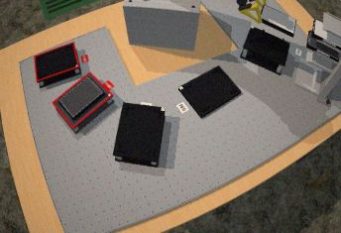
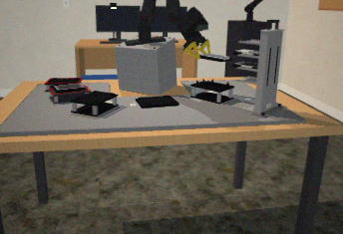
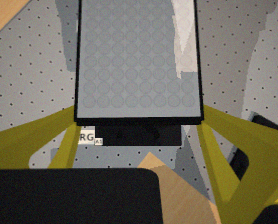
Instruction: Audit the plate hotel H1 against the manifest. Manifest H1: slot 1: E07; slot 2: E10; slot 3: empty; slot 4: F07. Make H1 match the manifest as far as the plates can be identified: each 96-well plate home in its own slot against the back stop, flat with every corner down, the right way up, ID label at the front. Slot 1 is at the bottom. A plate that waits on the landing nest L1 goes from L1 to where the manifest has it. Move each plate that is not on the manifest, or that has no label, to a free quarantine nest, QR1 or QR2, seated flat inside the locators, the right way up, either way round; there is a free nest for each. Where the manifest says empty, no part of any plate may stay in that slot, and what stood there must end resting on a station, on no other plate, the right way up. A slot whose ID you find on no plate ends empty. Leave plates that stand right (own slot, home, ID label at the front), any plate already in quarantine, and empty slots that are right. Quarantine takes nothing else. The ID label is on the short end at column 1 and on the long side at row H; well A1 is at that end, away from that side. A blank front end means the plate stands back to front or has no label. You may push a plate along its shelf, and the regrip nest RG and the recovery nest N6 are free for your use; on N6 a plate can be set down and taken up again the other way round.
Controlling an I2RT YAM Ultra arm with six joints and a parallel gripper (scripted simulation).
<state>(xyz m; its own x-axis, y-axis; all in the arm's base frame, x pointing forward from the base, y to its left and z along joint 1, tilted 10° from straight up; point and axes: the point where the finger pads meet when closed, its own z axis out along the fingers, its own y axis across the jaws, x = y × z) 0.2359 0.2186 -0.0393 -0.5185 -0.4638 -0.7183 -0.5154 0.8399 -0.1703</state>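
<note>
Now: the A1 mark 130 mm below my hand, 40 mm to the left of it and 40 mm behind it. Round my hand: pale grey 96-well plate: 210 mm ahead, 130 mm to the left, 40 mm above; black regrip nest RG: 130 mm below, 50 mm ahead, 30 mm to the left; RG tag: 190 mm below, 70 mm to the left, 60 mm behind.
</note>
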